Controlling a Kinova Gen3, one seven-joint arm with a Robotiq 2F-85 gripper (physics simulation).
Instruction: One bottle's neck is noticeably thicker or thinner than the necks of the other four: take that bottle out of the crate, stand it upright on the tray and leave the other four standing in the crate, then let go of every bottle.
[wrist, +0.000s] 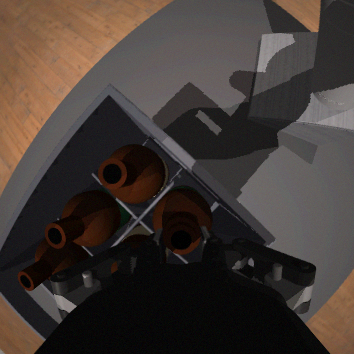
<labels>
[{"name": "gripper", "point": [181, 236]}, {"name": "brown bottle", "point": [180, 211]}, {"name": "brown bottle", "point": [133, 173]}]
</labels>
